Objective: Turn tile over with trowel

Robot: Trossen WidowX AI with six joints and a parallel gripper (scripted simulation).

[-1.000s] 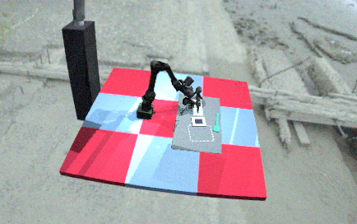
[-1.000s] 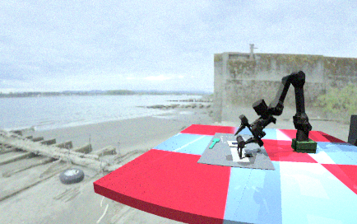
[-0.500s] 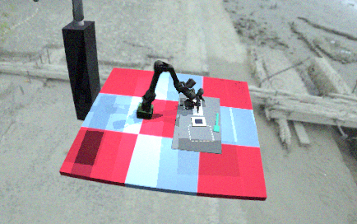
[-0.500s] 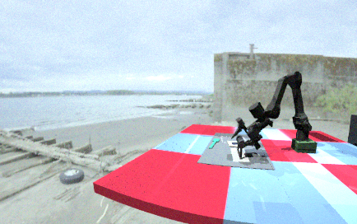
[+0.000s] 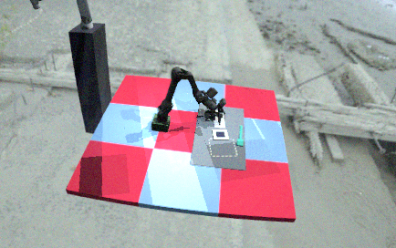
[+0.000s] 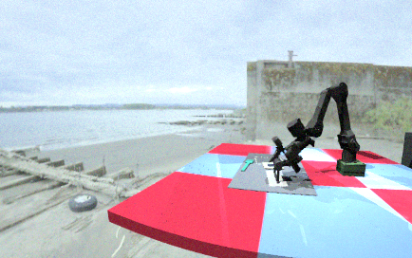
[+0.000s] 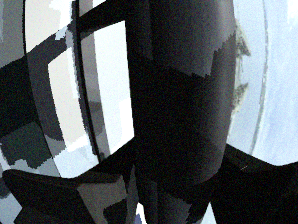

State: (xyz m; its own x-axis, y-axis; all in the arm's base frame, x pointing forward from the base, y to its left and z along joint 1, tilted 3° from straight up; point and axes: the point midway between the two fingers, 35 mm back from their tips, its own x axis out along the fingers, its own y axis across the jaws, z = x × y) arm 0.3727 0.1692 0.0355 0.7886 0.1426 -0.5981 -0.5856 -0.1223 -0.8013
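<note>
Right now my gripper tip is 16 cm to the left of the white tile and 5 cm above it. Round my gripper tip: grey mat 14 cm to the right, 7 cm below; then small teal trowel 14 cm ahead, 15 cm to the right, 5 cm below.
</note>
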